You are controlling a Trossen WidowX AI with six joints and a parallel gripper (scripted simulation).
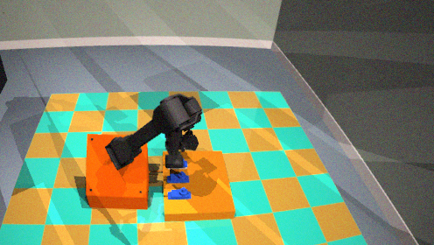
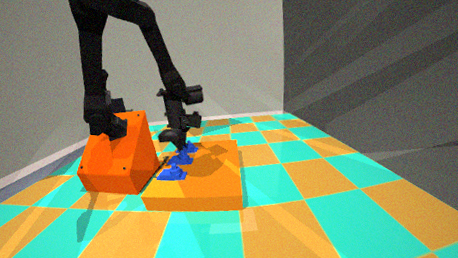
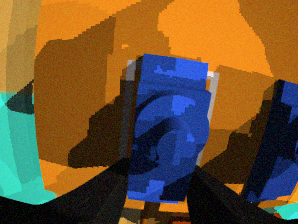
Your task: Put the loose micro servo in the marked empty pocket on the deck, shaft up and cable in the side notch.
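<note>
Now: the orange deck 110 mm ahead of my gripper tip, 90 mm to the right of it and 30 mm below it.
</note>
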